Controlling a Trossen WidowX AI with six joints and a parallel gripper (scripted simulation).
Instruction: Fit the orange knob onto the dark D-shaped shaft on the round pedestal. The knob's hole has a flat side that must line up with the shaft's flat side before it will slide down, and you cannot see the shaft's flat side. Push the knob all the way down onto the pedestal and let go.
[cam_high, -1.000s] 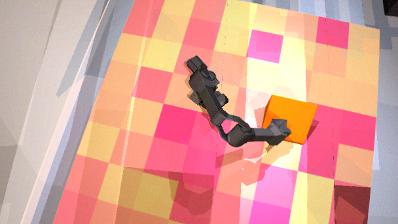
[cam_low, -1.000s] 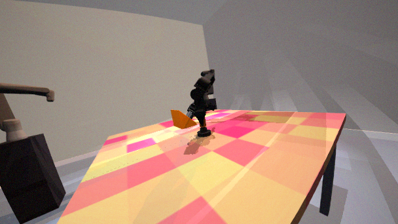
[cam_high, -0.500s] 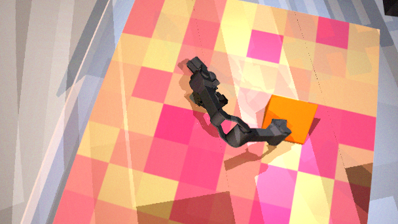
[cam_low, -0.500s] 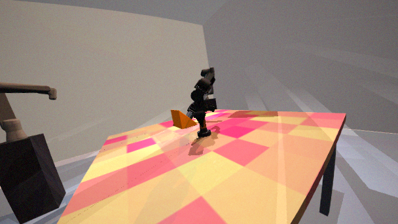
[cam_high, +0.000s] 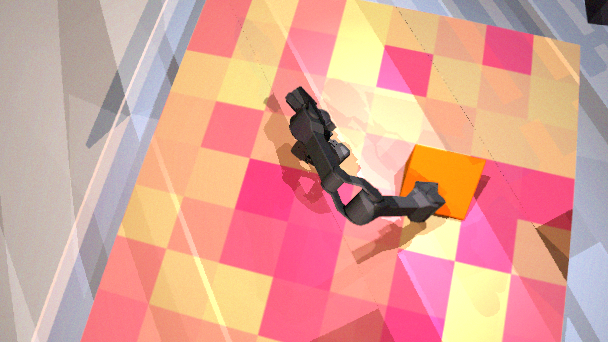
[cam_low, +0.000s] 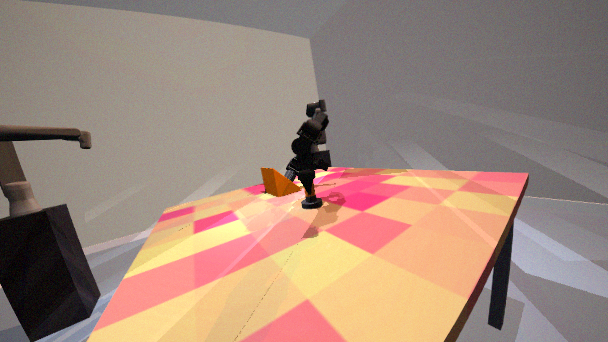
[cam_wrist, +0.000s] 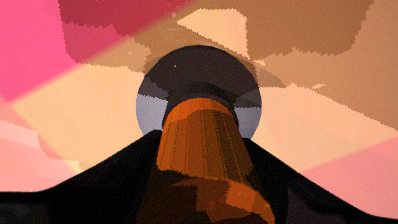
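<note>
The orange knob lies 2 cm above my gripper tip. The rest, counted from my gripper tip: round dark pedestal 2 cm below.
</note>
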